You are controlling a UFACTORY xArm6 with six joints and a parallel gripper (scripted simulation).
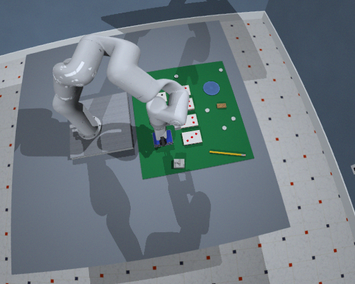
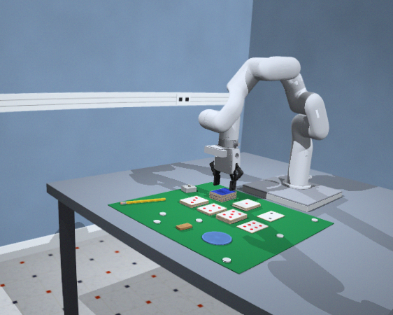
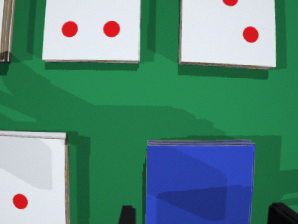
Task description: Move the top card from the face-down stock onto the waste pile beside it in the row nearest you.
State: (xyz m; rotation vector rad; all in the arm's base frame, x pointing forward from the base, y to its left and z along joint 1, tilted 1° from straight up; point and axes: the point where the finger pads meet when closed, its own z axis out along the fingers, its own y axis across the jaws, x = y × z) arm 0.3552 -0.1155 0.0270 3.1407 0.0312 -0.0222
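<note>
Now: hand 1 cm short of the black-dot card, 24 cm to the right of it and 5 cm above it. Round my hand: pencil 29 cm ahead, 13 cm to the right, 5 cm below; small box 6 cm ahead, 14 cm to the right, 4 cm below.
</note>
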